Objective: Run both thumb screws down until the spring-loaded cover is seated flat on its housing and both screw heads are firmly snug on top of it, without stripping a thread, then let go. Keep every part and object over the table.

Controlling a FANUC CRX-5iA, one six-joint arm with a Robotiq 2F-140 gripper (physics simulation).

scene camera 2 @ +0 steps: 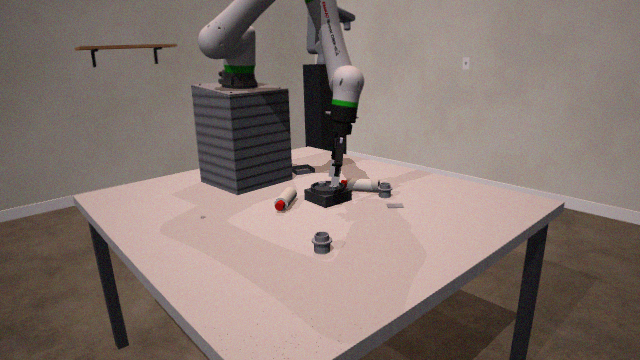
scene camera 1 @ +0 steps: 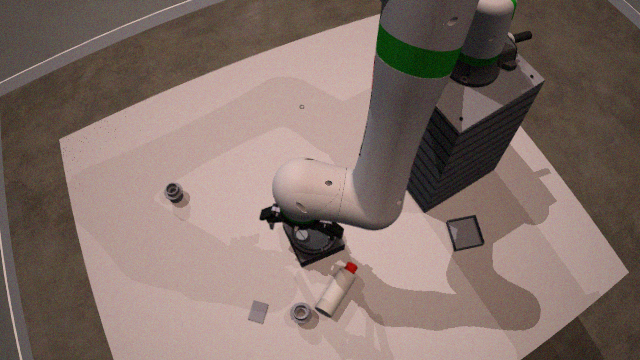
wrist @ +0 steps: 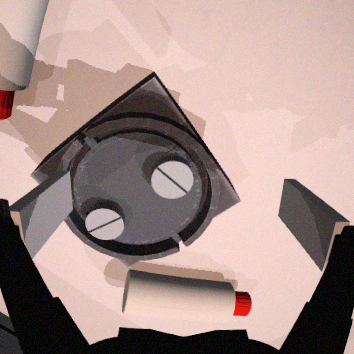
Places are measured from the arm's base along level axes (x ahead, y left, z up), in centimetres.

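Where they show: gripper, fingertip midpoint: (scene camera 2: 333,180) (scene camera 1: 301,231) (wrist: 176,194); arm's base, origin of the base link: (scene camera 2: 239,86) (scene camera 1: 470,63).
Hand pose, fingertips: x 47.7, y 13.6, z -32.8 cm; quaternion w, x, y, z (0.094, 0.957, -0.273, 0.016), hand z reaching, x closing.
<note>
Things, the pixels of their top centre, and the offset from my fingertips. "*": a spot on its surface instead.
- black square housing, middle of its top: (wrist: 136,199) (scene camera 1: 313,230) (scene camera 2: 327,185) dx -3.3, dy -0.2, dz -2.6 cm
- slotted screw head, surface spot: (wrist: 172,180) * dx -0.1, dy +0.0, dz -2.0 cm
- red-capped bottle, middle of its top: (scene camera 1: 338,285) (scene camera 2: 359,178) dx -4.5, dy +15.9, dz -3.2 cm
- flat tile, middle of its top: (scene camera 1: 258,311) (scene camera 2: 395,205) dx +16.9, dy +14.8, dz -7.9 cm
- tray, middle of its top: (scene camera 1: 466,231) (scene camera 2: 302,167) dx -44.0, dy +13.1, dz -6.2 cm
The black square housing (scene camera 1: 322,256) (scene camera 2: 327,197) (wrist: 150,95) sits on the table. Its round grey cover (scene camera 1: 318,240) (wrist: 132,175) lies inside the raised ring. In the wrist view, one slotted screw head (wrist: 172,180) is right of the cover's middle and looks slightly larger than the other screw head (wrist: 104,224), at the lower left. One screw head (scene camera 1: 301,234) shows in scene camera 1; the arm and gripper hide the other. How tightly the heads sit cannot be told. My gripper (scene camera 1: 303,230) (scene camera 2: 334,181) (wrist: 176,194) is wide open and empty above the housing, its fingers spread either side of the larger-looking head.
A red-capped bottle (scene camera 1: 337,291) (scene camera 2: 364,185) (wrist: 20,45) and another (scene camera 2: 286,199) (wrist: 177,295) lie near the housing. Grey fittings (scene camera 1: 174,192) (scene camera 1: 301,313) (scene camera 2: 321,243) (scene camera 2: 384,190), a flat tile (scene camera 1: 258,312) (scene camera 2: 394,205), and a tray (scene camera 1: 469,247) (scene camera 2: 303,172) are farther out. The robot pedestal (scene camera 1: 465,155) (scene camera 2: 240,140) stands behind.
</note>
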